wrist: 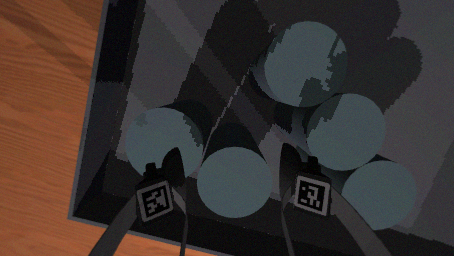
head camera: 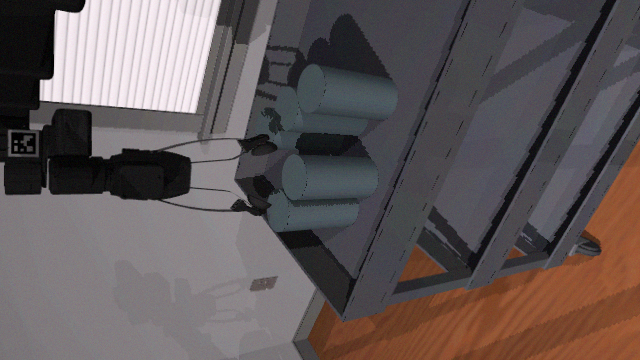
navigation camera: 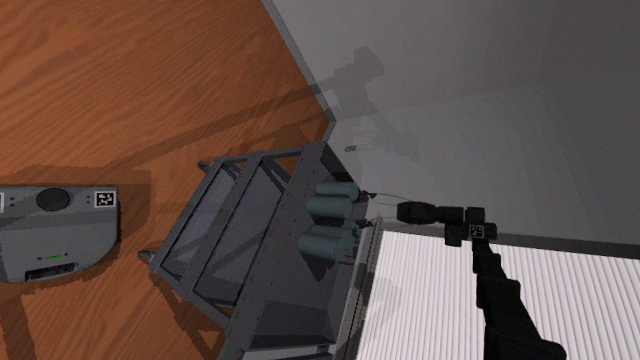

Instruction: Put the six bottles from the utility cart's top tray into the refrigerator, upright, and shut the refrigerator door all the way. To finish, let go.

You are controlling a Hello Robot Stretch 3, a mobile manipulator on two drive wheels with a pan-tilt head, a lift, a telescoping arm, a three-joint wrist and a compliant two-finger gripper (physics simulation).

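Where they show: gripper, fingertip midpoint: [wrist: 231,163] [head camera: 272,175] [navigation camera: 356,208]; robot's base at its link origin: [navigation camera: 54,198].
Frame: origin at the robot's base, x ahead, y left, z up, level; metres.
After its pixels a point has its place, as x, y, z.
Observation:
The utility cart [head camera: 435,150] @[-0.049, -0.428, 0.823] [navigation camera: 300,185] @[0.055, -0.491, 0.832] carries several plain blue-green bottles upright in its top tray [wrist: 112,55] @[0.092, -0.769, 0.836]. One bottle [head camera: 332,177] @[-0.018, -0.571, 0.890] [navigation camera: 329,206] @[-0.014, -0.571, 0.888] [wrist: 234,182] @[-0.020, -0.607, 0.937] is beneath the gap between my fingers. A second bottle [head camera: 322,216] @[0.044, -0.624, 0.871] [navigation camera: 336,189] @[0.041, -0.623, 0.884] [wrist: 160,135] @[0.032, -0.667, 0.937] stands beside it, partly covered by one finger in the wrist view. Three more bottles stand in a row on the other side; the nearest of these to the head camera is a bottle [head camera: 350,92] @[-0.138, -0.523, 0.891] [navigation camera: 320,244] @[-0.129, -0.526, 0.884] [wrist: 306,64]. My gripper [head camera: 256,174] @[-0.023, -0.632, 0.958] [navigation camera: 369,209] @[-0.023, -0.632, 0.958] [wrist: 231,163] @[-0.023, -0.632, 0.958] points down, open and empty, its tips around bottle-top height. The refrigerator cannot be made out.
A wall with an outlet [head camera: 263,283] @[0.395, -1.699, 0.402] [navigation camera: 350,148] @[0.398, -1.698, 0.403] stands behind the cart. A bright ribbed panel [head camera: 130,55] @[-0.339, -1.167, 1.049] [navigation camera: 440,295] @[-0.457, -1.082, 1.178] is next to the cart. My base [navigation camera: 65,225] @[-0.087, -0.028, 0.160] stands on the wooden floor [head camera: 450,330] @[0.518, -1.045, 0.000] [navigation camera: 150,75] @[0.604, -0.293, 0.000] [wrist: 40,125] @[0.929, -0.766, 0.000]. My arm [navigation camera: 505,300] @[-0.086, -0.337, 1.296] extends beside the panel.

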